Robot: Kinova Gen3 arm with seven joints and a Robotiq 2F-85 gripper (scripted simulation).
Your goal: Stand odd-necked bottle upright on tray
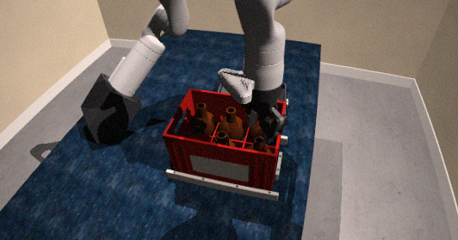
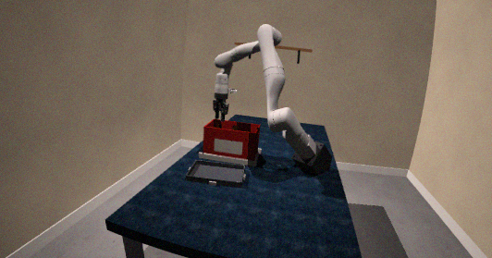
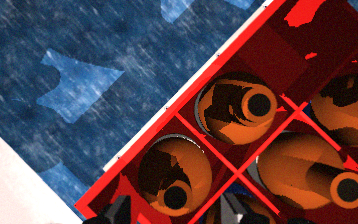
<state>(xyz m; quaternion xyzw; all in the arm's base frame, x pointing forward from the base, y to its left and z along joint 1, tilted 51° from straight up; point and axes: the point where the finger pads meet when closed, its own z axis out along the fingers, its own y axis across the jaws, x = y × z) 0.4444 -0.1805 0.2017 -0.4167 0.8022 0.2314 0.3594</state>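
Right now my hand is 12 cm above the crate, 10 cm past it and 1 cm to the right of it. Also, from my hand: grey tray (27 cm to the left, 19 cm below, 18 cm behind).
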